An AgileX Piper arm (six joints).
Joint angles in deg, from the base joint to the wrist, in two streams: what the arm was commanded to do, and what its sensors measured. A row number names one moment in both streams.
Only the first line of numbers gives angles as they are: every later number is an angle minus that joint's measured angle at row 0.
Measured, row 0:
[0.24 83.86 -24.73 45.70 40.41 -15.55]
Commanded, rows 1 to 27:
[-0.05 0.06 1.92 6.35 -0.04 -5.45]
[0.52 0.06 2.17 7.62 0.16 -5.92]
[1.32 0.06 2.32 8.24 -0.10 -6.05]
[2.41 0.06 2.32 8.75 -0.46 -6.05]
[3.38 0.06 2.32 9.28 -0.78 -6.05]
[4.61 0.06 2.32 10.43 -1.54 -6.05]
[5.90 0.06 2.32 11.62 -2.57 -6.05]
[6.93 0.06 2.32 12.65 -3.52 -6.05]
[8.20 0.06 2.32 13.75 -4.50 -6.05]
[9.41 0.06 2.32 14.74 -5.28 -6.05]
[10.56 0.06 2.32 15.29 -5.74 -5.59]
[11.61 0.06 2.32 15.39 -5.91 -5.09]
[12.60 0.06 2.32 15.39 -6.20 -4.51]
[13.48 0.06 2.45 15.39 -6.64 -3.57]
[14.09 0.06 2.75 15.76 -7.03 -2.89]
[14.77 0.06 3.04 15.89 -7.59 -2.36]
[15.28 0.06 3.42 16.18 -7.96 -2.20]
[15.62 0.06 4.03 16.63 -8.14 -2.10]
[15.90 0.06 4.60 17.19 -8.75 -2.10]
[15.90 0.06 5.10 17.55 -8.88 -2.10]
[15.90 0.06 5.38 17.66 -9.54 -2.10]
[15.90 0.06 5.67 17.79 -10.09 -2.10]
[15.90 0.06 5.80 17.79 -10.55 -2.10]
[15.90 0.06 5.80 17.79 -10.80 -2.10]
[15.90 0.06 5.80 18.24 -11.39 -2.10]
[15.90 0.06 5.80 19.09 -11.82 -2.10]
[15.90 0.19 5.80 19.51 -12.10 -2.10]
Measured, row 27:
[15.86 -0.10 5.49 17.57 -9.96 -2.06]
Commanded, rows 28 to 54:
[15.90 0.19 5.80 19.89 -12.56 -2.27]
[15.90 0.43 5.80 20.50 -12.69 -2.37]
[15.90 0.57 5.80 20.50 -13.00 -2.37]
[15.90 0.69 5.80 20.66 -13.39 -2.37]
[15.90 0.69 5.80 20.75 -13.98 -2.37]
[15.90 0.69 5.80 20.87 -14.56 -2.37]
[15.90 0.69 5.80 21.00 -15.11 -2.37]
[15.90 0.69 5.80 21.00 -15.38 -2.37]
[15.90 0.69 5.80 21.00 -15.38 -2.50]
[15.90 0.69 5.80 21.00 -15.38 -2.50]
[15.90 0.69 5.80 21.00 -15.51 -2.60]
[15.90 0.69 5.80 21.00 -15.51 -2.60]
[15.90 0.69 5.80 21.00 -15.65 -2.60]
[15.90 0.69 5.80 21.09 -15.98 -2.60]
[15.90 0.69 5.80 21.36 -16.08 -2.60]
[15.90 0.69 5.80 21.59 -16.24 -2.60]
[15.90 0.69 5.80 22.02 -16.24 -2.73]
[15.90 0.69 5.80 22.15 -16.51 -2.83]
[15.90 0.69 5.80 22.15 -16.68 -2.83]
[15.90 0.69 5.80 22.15 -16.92 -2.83]
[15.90 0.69 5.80 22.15 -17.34 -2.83]
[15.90 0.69 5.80 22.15 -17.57 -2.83]
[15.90 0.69 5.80 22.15 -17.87 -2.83]
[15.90 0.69 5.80 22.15 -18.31 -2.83]
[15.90 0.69 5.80 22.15 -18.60 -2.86]
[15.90 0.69 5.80 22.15 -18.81 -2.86]
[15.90 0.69 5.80 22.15 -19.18 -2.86]
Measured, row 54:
[15.90 0.67 5.63 21.97 -17.56 -2.32]
